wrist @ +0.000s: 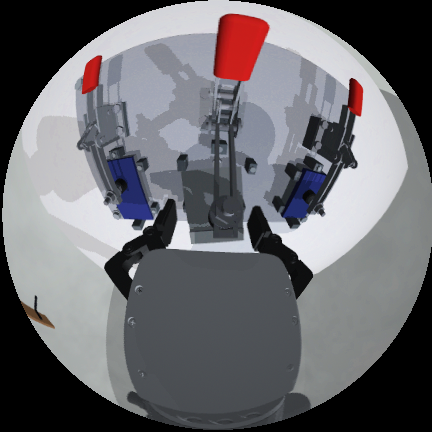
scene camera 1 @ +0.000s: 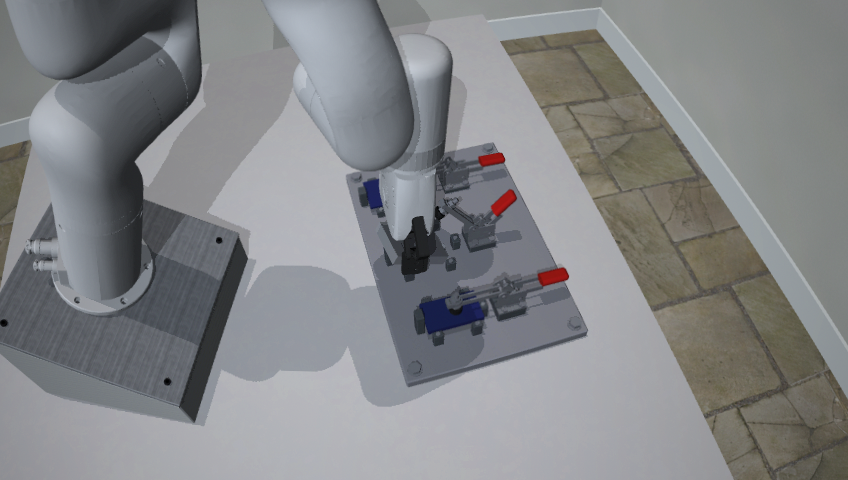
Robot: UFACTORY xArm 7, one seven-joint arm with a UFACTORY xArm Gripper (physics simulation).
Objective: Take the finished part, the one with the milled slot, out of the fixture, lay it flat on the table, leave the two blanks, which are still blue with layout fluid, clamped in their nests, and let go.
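Frame: origin at the arm's base, x ahead, y left, z up, level; centimetres.
Seen in the pictures: gripper, fingertip midpoint: (scene camera 1: 406, 243); arm's base at its link origin: (scene camera 1: 102, 268).
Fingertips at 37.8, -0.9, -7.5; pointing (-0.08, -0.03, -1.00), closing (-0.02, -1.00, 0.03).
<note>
Pixels of each thing's top centre, then the offset from my fingertips to it, as dx, dy, dz. Level surfaces: height alone.
- grey finished part at its top centre: (wrist: 214, 224) (scene camera 1: 411, 230) +0.8, +0.0, +2.6
- middle clamp's red handle at its top centre: (wrist: 244, 50) (scene camera 1: 497, 196) +12.1, +0.1, +5.4
- far blue blank at its top centre: (wrist: 125, 194) (scene camera 1: 397, 187) +1.4, +10.9, -1.2
- fixture plate at its top centre: (wrist: 218, 141) (scene camera 1: 456, 245) +6.9, +0.0, -2.8
- pale table at its surface level: dz -4.3
The grey finished part (scene camera 1: 390, 243) (wrist: 199, 205) sits in the middle nest and looks tilted; its slot is not clear. My gripper (scene camera 1: 416, 261) (wrist: 213, 211) is open and empty above its robot-side end, fingers towards either side. The middle clamp's red handle (scene camera 1: 504, 202) (wrist: 241, 47) is angled up, and its arm stands raised off the part. The near blue blank (scene camera 1: 440, 318) (wrist: 296, 200) and the far blue blank (scene camera 1: 373, 193) (wrist: 135, 195) lie in the outer nests under clamps. My gripper partly hides the part and the far blank in the scene view.
The fixture plate (scene camera 1: 505, 344) (wrist: 165, 100) lies on the pale table (scene camera 1: 309, 416). The outer clamps' red handles (scene camera 1: 553, 276) (scene camera 1: 491, 159) lie low, pointing away from the robot base (scene camera 1: 172, 321). Small stop blocks stand around the nests.
</note>
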